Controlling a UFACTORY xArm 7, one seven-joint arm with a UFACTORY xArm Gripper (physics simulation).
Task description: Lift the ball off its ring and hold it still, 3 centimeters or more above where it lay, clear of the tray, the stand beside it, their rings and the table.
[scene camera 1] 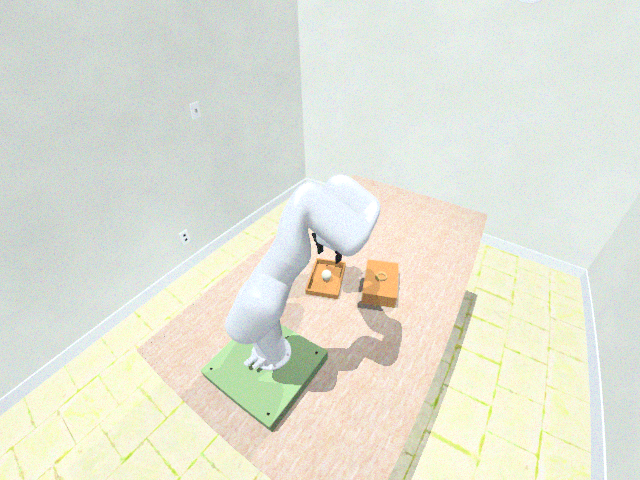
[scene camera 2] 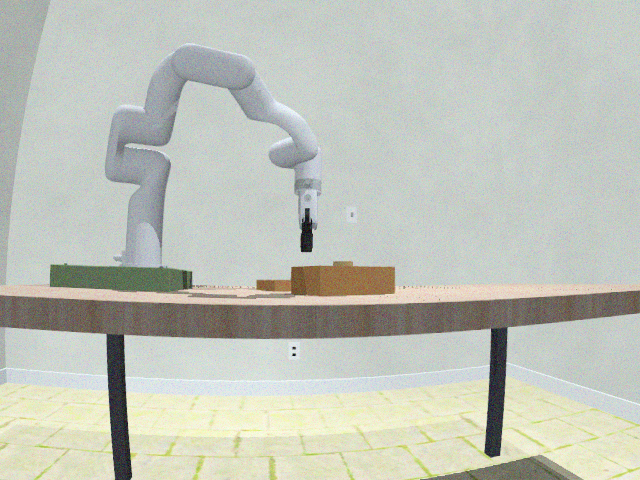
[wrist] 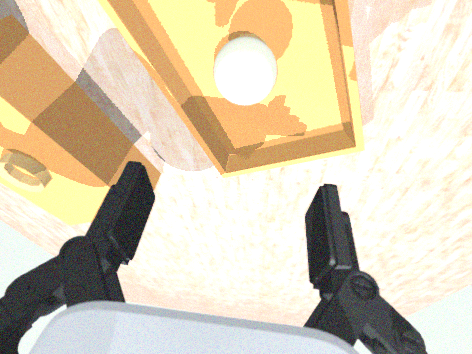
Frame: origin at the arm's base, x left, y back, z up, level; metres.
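Where they show: gripper, fingertip midpoint: (scene camera 1: pixel 329 257) (scene camera 2: pixel 306 250) (wrist: pixel 230 189); arm's base, origin of the base link: (scene camera 1: pixel 271 352) (scene camera 2: pixel 143 268).
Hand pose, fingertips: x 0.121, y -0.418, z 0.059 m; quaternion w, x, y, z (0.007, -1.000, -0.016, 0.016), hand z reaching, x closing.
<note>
Things, the pixels of their top centre, and the offset from my fingertips. "spot": a spot on its surface instead.
- white ball, middle of its top: (wrist: pixel 241 89) (scene camera 1: pixel 326 271) dx -0.004, dy +0.023, dz -0.058 m
- shallow orange tray, middle of its top: (wrist: pixel 245 70) (scene camera 2: pixel 297 280) (scene camera 1: pixel 326 275) dx -0.004, dy +0.023, dz -0.081 m
- empty ring, surface spot: (wrist: pixel 30 161) spot: dx -0.184, dy -0.070, dz -0.047 m
The white ball (scene camera 1: pixel 326 275) (wrist: pixel 245 70) sits inside the shallow orange tray (scene camera 1: pixel 321 295) (scene camera 2: pixel 272 285) (wrist: pixel 295 148); its ring is mostly hidden under it. The ball does not show in scene camera 2. My gripper (scene camera 1: pixel 329 256) (scene camera 2: pixel 306 250) (wrist: pixel 230 189) is open and empty, pointing down, above the height of the tray and the stand. In the wrist view the ball lies beyond the fingertips, toward the top of the picture, not between the fingers. The orange stand (scene camera 1: pixel 379 299) (scene camera 2: pixel 356 280) (wrist: pixel 75 125) is beside the tray, with an empty ring (scene camera 2: pixel 343 264) (wrist: pixel 30 161) on top.
The stand is a taller block than the tray, with a gap between them. The tray has raised walls around the ball. The green base plate (scene camera 1: pixel 242 388) (scene camera 2: pixel 113 277) carries the arm at the near end of the table (scene camera 1: pixel 413 217) (scene camera 2: pixel 258 317). Arm shadows fall on the tray and stand.
</note>
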